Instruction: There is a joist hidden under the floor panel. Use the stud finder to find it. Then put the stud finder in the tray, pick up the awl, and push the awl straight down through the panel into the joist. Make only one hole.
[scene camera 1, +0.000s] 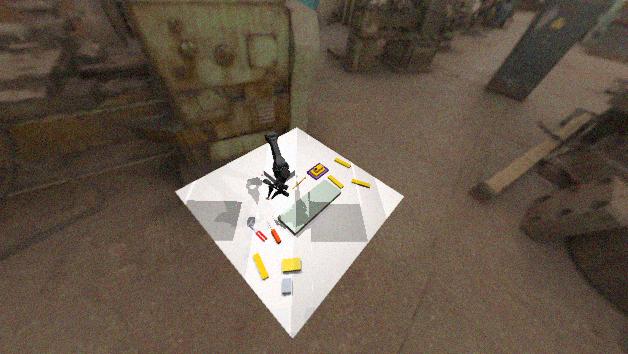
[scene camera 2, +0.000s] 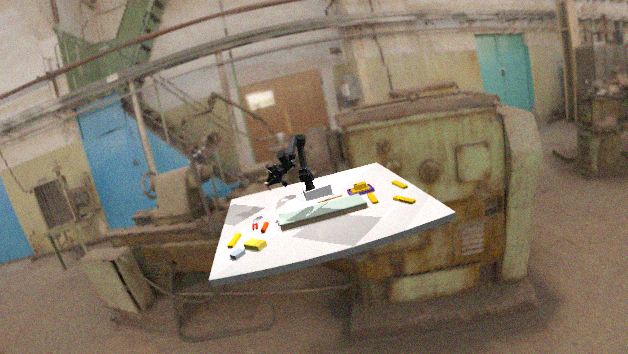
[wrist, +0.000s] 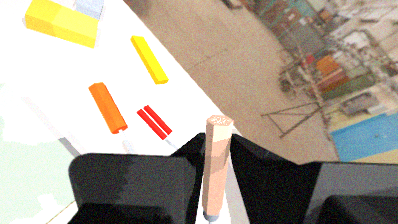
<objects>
My gripper (wrist: 217, 139) holds an awl.
</objects>
